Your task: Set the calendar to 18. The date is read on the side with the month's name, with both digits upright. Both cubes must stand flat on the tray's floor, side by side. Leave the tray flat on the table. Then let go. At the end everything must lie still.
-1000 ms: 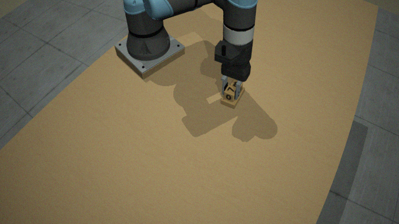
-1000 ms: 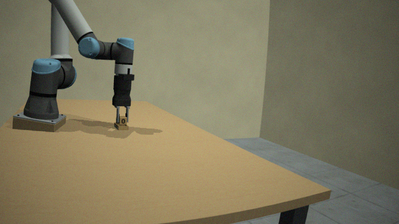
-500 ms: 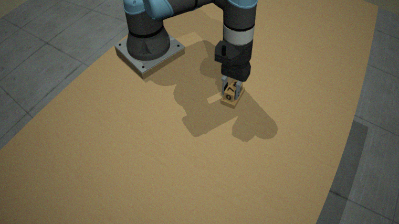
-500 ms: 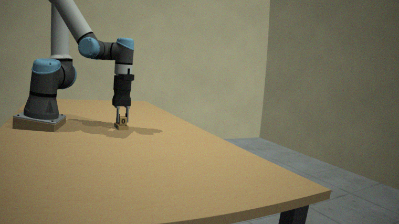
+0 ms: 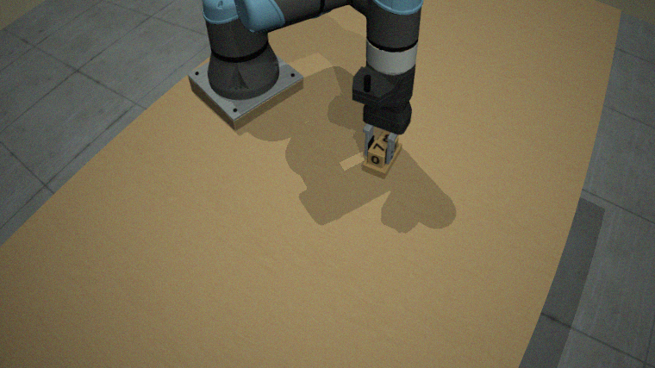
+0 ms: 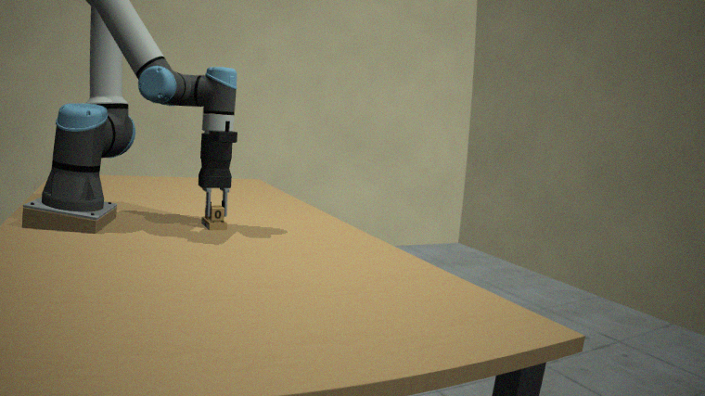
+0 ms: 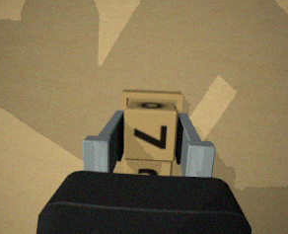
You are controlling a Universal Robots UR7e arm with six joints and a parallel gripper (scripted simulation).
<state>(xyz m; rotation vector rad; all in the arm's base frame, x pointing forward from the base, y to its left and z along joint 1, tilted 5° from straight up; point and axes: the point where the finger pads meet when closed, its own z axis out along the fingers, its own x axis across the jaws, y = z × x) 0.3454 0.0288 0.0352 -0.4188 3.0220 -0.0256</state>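
The wooden tray lies 1 cm behind my hand, 2 cm to the left of it and 4 cm below it.
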